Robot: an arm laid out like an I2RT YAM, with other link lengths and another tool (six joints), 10 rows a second.
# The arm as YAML. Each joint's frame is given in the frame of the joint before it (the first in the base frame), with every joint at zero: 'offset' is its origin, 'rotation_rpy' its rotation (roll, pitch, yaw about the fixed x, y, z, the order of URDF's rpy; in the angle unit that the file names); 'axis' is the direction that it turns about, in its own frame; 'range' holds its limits. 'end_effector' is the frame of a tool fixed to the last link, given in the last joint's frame.
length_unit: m
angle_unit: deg
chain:
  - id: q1
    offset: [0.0, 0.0, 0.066]
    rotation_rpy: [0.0, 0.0, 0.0]
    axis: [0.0, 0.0, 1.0]
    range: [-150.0, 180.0]
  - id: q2
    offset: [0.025, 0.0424, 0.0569]
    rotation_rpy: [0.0, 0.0, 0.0]
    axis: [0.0, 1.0, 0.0]
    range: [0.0, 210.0]
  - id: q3
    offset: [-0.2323, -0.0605, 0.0]
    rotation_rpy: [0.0, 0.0, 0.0]
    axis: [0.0, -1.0, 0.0]
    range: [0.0, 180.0]
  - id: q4
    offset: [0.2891, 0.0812, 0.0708]
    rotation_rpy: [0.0, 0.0, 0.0]
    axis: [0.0, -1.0, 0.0]
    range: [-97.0, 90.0]
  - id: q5
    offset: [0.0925, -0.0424, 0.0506]
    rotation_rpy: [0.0, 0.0, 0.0]
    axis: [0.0, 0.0, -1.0]
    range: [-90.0, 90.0]
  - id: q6
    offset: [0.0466, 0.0, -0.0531]
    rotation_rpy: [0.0, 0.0, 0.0]
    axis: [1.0, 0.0, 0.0]
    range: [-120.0, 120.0]
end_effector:
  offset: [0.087, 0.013, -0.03]
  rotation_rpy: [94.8, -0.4, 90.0]
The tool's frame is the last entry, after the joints.
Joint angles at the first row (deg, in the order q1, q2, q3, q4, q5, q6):
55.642, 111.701, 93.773, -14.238, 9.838, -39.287
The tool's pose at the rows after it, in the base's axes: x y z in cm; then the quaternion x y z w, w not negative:
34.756 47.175 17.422 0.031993 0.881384 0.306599 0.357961
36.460 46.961 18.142 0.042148 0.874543 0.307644 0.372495
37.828 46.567 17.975 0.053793 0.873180 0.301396 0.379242
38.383 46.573 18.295 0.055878 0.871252 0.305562 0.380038
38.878 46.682 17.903 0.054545 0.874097 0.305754 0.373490
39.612 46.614 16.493 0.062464 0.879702 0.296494 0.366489
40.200 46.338 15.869 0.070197 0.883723 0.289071 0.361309
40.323 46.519 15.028 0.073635 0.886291 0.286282 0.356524
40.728 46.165 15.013 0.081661 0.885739 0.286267 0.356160
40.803 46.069 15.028 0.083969 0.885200 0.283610 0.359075
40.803 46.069 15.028 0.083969 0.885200 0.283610 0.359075
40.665 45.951 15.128 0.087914 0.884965 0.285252 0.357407
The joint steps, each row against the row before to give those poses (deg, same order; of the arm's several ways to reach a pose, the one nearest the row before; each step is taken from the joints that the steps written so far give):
-0.798, 1.319, 1.850, 0.615, 0.702, 0.000
-1.319, 1.318, 2.194, 0.615, 0.534, -0.528
-1.142, 1.495, 1.582, 0.000, 0.615, 0.000
-0.527, 0.533, 1.053, 0.001, -0.526, 0.001
-0.528, 1.320, 1.407, -0.616, -1.050, 0.000
-0.609, 2.279, 1.318, -0.527, -0.005, 0.615
-0.615, 1.325, 1.327, -1.138, 0.000, 0.527
-0.006, 1.222, 0.523, -0.004, -0.001, 0.527
-0.528, 0.006, 0.002, -0.001, 0.000, 0.528
0.001, 0.001, -0.001, 0.001, 0.528, 0.000
0.000, 0.000, 0.000, 0.000, 0.000, 0.000
-0.001, -0.520, -0.524, -0.001, 0.000, 0.527

